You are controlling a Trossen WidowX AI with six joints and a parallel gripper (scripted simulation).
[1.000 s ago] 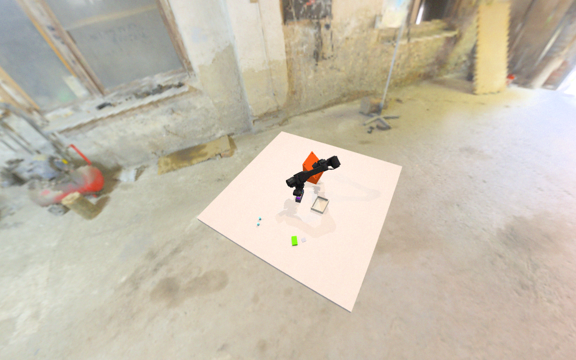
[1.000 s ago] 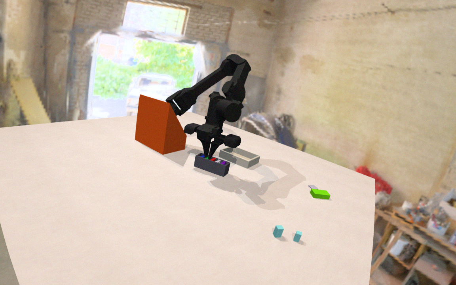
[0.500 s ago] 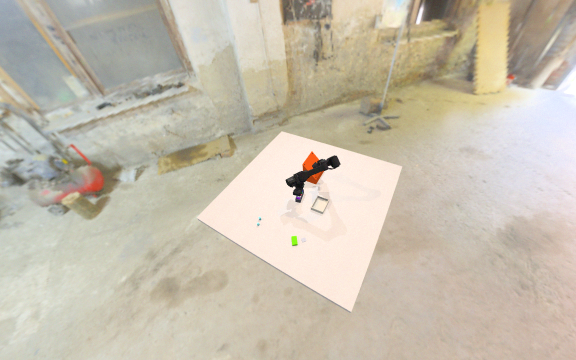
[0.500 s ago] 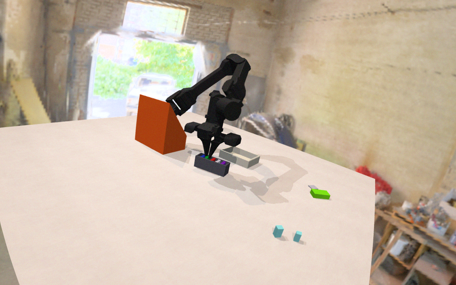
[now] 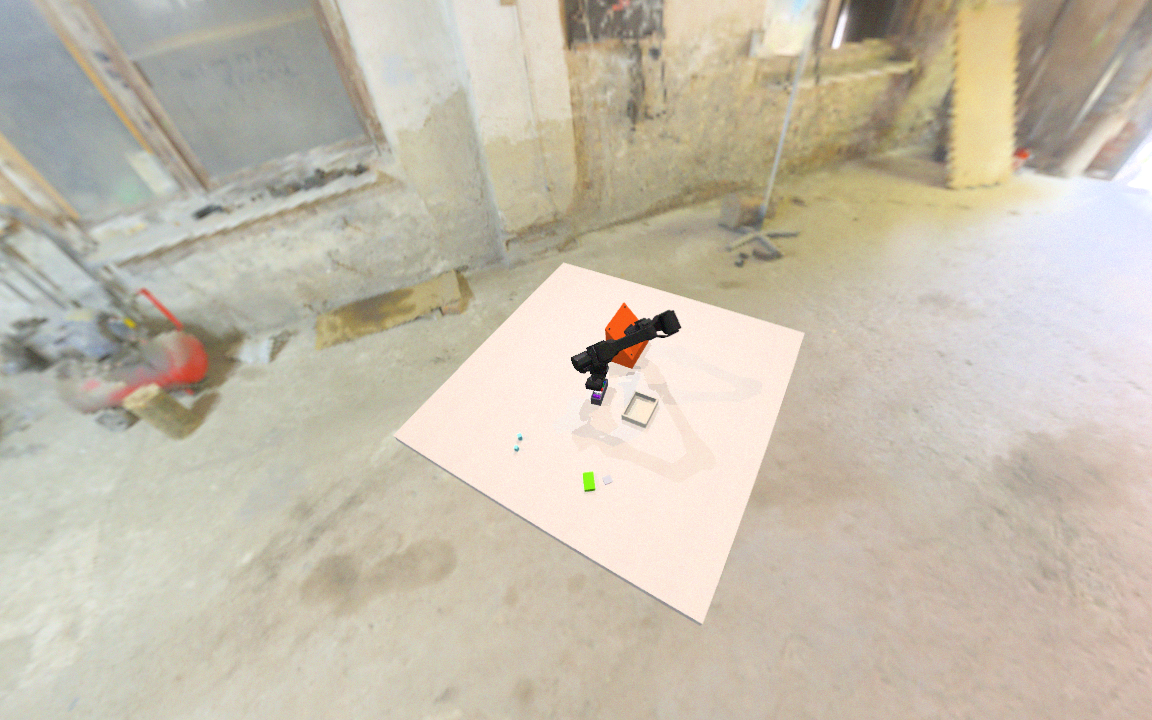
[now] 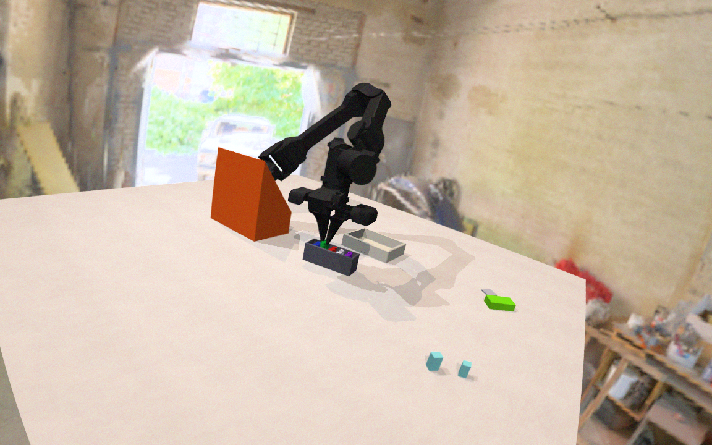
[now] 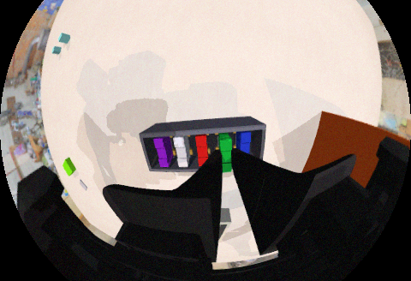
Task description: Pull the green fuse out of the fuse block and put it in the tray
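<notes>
Right now my gripper tip is 10 mm short of the tray, 190 mm to the right of it and 40 mm above it. The rest, counted from my gripper tip: green fuse 10 mm below; flat block 370 mm ahead, 180 mm to the left, 40 mm below.
</notes>
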